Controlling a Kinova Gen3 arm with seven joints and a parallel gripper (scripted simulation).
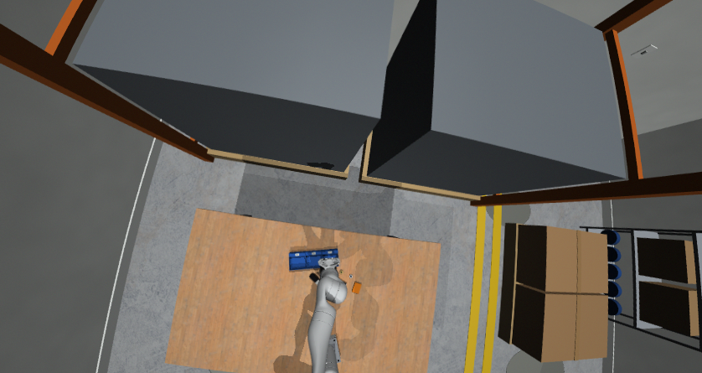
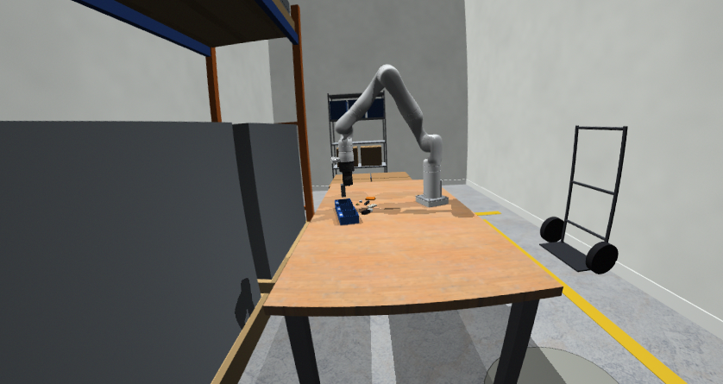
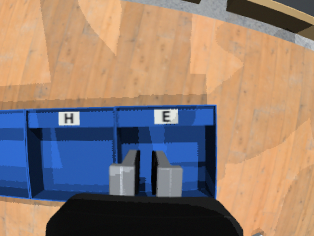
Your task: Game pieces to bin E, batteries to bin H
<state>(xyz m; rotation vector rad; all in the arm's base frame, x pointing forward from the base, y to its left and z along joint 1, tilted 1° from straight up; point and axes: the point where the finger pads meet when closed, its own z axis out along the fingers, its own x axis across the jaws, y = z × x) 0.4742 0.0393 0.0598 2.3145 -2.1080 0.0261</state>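
Now: hand 10 mm past the blue three-part bin, 70 mm to the right of it and 70 mm above it. From my hand the other things lie so: brass nut (70 mm behind, 80 mm to the right, 90 mm below); white domino (150 mm behind, 40 mm to the right, 90 mm below); dark cylindrical battery (120 mm behind, 90 mm to the right, 90 mm below).
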